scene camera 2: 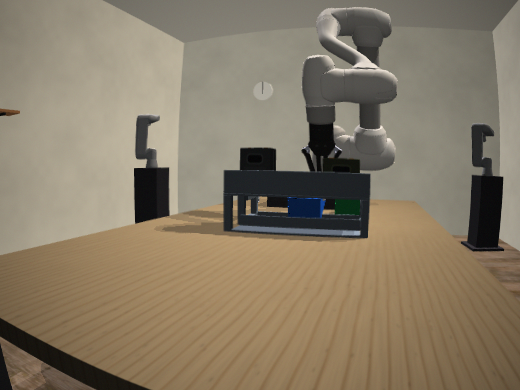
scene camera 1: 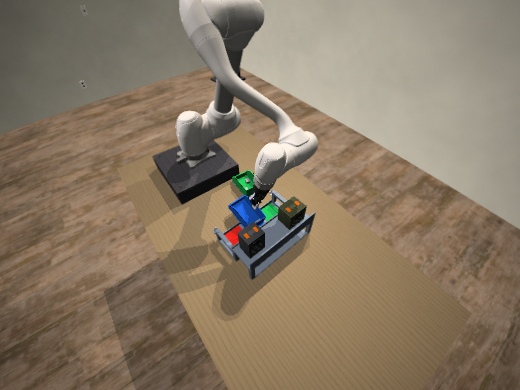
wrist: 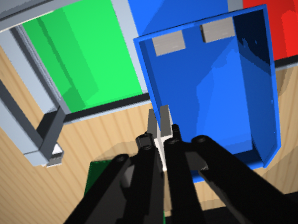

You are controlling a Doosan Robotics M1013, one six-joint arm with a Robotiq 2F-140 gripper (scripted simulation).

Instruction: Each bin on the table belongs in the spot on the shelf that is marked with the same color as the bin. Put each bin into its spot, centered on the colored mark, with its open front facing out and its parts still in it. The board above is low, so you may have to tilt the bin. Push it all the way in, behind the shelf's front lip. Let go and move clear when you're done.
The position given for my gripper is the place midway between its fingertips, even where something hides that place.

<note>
In view: my gripper (scene camera 2: pixel 322 199), a blue bin (wrist: pixel 226 89), a black box (scene camera 2: pixel 250 158) and a mark (wrist: pixel 86 56).
My gripper is seen too in the wrist view (wrist: pixel 161 119). The wrist view misses the black box: it is out of frame.
</note>
